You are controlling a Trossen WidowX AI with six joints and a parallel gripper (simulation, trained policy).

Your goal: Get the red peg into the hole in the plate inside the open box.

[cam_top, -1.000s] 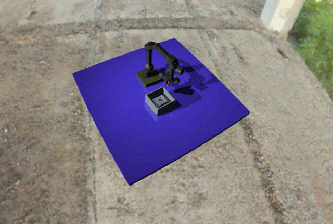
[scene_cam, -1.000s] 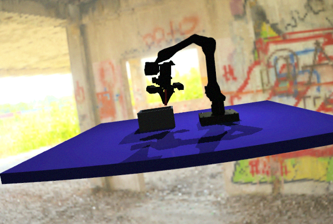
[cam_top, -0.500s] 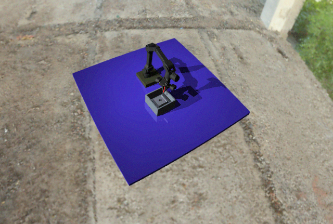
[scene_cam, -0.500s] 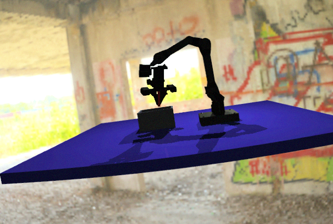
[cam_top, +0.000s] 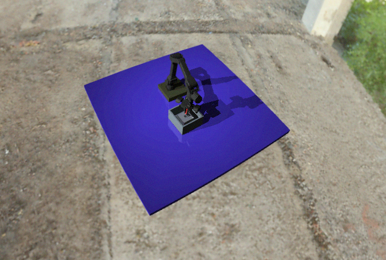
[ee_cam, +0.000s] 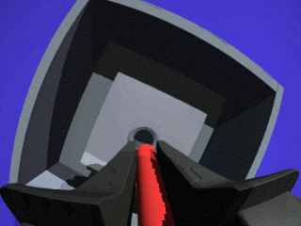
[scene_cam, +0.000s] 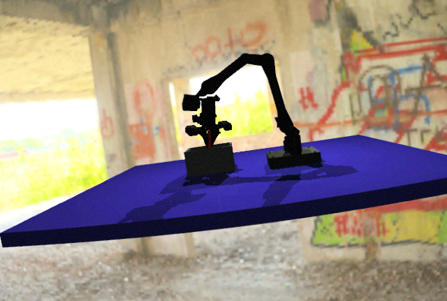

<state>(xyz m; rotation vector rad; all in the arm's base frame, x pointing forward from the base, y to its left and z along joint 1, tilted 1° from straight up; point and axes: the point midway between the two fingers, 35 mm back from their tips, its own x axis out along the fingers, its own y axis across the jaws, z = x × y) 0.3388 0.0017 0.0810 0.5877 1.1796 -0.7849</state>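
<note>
Now: gripper tip 50 mm above the plate. Round my gripper tip: grey box (70 mm below); red peg (10 mm behind, 10 mm to the left, 30 mm above).
</note>
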